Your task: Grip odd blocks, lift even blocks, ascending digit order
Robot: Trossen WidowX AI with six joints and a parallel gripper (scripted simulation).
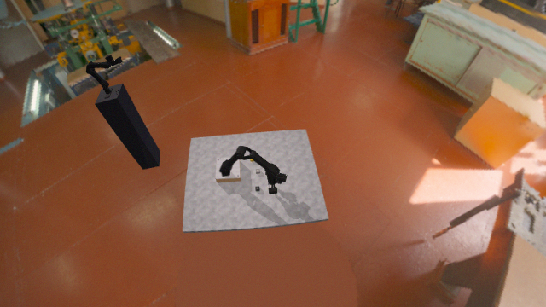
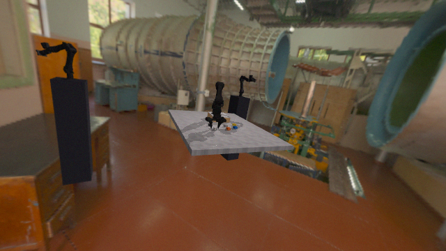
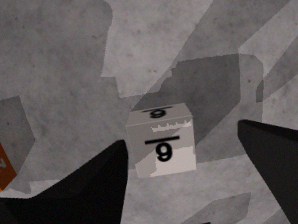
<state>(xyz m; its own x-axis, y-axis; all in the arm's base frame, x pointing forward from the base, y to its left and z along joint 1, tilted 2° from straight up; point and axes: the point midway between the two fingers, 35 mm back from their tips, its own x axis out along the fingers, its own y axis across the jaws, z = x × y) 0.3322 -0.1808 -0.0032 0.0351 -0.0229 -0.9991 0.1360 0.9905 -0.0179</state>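
Now: gripper tip 10 mm to the right of the white block. Round my gripper tip: black block (110 mm behind, 10 mm to the left); then orange block (20 mm ahead, 140 mm to the left); then grey block (70 mm behind, 170 mm to the left).
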